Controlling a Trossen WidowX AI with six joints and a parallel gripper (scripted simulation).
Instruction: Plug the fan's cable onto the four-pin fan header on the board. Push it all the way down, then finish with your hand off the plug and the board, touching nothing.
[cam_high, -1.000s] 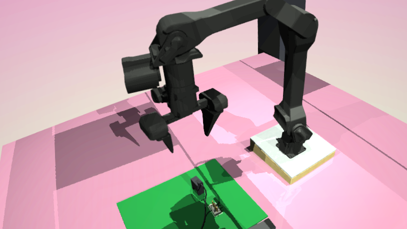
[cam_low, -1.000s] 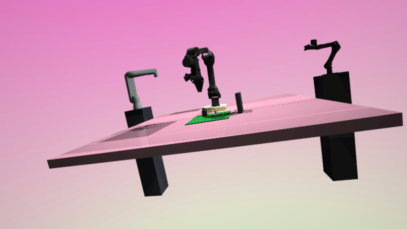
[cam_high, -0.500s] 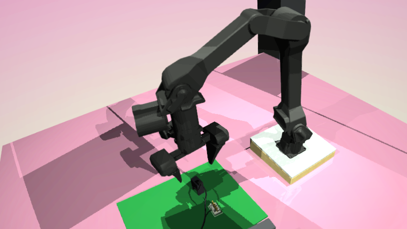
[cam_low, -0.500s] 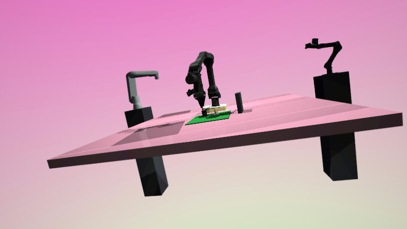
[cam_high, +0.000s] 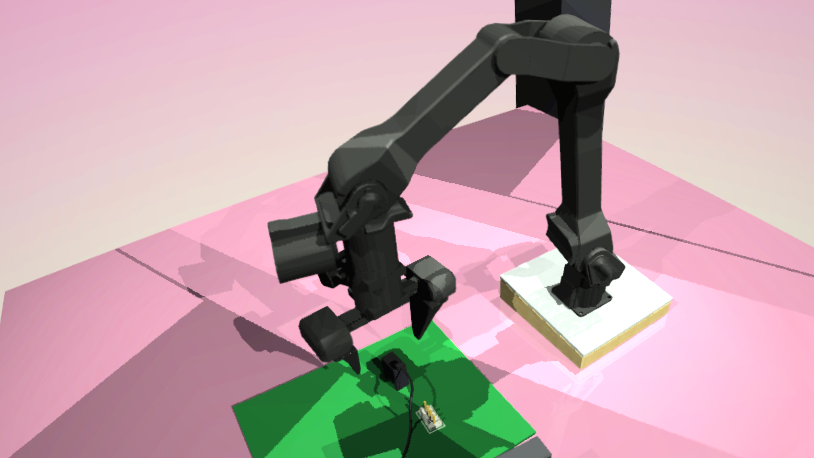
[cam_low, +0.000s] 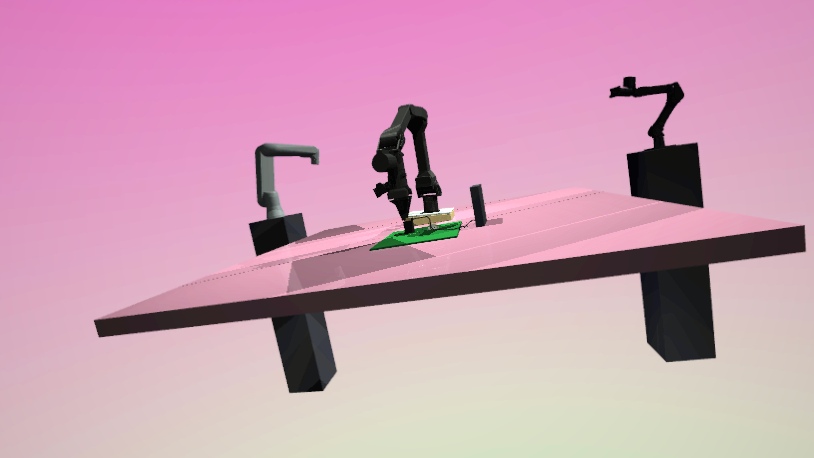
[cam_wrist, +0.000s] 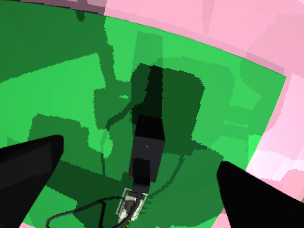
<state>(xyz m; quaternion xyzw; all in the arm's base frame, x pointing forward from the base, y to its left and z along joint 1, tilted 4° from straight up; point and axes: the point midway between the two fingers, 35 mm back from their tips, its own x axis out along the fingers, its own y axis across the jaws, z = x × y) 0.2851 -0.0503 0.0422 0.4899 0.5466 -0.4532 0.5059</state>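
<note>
The black fan plug is 30 mm below my gripper tip and 10 mm to the left of it. From my gripper tip the other things lie so: four-pin fan header 80 mm to the left, 50 mm below, 10 mm behind; then dark fan 230 mm to the left, 10 mm ahead, 10 mm above; then green board 60 mm below, 50 mm to the left, 50 mm ahead.
</note>
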